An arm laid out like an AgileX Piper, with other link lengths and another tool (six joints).
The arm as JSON. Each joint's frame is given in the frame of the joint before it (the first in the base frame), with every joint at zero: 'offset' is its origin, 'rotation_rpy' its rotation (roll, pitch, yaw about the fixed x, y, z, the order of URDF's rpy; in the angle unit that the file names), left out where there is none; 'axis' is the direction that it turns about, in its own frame. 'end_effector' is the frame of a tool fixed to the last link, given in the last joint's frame.
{
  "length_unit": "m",
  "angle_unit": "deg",
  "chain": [
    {
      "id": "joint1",
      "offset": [
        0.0,
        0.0,
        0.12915
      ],
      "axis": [
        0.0,
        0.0,
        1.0
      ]
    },
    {
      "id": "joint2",
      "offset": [
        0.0,
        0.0,
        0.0
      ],
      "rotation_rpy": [
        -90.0,
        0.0,
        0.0
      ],
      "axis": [
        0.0,
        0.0,
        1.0
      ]
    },
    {
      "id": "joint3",
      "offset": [
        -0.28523,
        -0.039,
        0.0
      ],
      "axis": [
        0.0,
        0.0,
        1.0
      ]
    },
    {
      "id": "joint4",
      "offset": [
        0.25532,
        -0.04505,
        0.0
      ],
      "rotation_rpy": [
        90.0,
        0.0,
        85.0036
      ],
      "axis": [
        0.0,
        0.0,
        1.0
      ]
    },
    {
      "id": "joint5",
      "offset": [
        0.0,
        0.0,
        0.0
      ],
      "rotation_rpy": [
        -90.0,
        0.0,
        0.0
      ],
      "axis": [
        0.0,
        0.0,
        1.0
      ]
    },
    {
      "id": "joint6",
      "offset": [
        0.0,
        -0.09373,
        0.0
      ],
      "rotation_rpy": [
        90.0,
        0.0,
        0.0
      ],
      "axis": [
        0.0,
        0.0,
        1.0
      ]
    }
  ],
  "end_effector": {
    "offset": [
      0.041,
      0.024,
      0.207
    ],
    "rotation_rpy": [
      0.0,
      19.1,
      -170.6
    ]
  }
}
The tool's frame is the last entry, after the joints.
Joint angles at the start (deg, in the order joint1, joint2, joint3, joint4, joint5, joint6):
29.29, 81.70, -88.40, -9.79, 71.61, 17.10
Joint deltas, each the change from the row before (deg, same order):
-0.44, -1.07, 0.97, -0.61, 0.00, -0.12
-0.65, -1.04, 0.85, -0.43, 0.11, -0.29
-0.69, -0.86, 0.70, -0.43, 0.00, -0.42
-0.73, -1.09, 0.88, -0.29, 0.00, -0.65
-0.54, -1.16, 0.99, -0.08, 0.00, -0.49
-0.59, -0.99, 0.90, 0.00, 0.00, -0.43
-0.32, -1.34, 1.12, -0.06, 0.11, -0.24
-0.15, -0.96, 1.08, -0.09, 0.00, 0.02
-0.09, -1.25, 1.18, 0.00, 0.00, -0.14
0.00, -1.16, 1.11, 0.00, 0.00, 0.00
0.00, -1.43, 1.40, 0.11, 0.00, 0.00
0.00, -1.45, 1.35, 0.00, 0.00, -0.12
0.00, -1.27, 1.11, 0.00, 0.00, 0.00
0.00, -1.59, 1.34, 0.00, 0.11, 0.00
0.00, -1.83, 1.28, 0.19, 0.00, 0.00
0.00, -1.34, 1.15, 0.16, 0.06, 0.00
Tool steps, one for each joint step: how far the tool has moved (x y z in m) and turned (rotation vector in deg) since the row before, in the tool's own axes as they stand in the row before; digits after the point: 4 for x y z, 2 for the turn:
-0.0005, 0.0076, -0.0026, -0.70, 0.38, -0.16
-0.0004, 0.0081, -0.0027, -0.70, 0.29, -0.07
0.0003, 0.0079, -0.0017, -0.66, 0.36, -0.17
-0.0004, 0.0080, -0.0027, -0.50, 0.34, -0.27
-0.0017, 0.0059, -0.0033, -0.27, 0.21, -0.13
-0.0019, 0.0055, -0.0026, -0.30, 0.10, -0.02
-0.0029, 0.0048, -0.0044, -0.20, 0.13, -0.02
-0.0037, 0.0033, -0.0026, -0.22, -0.07, 0.02
-0.0037, 0.0029, -0.0039, -0.01, 0.07, -0.06
-0.0037, 0.0022, -0.0036, 0.01, 0.05, 0.01
-0.0051, 0.0022, -0.0044, 0.09, -0.01, 0.07
-0.0046, 0.0027, -0.0043, 0.06, 0.09, -0.08
-0.0036, 0.0022, -0.0038, 0.04, 0.15, 0.05
-0.0048, 0.0029, -0.0049, 0.02, 0.13, 0.06
-0.0035, 0.0017, -0.0058, 0.28, 0.44, 0.27
-0.0045, 0.0016, -0.0040, 0.14, 0.06, 0.14

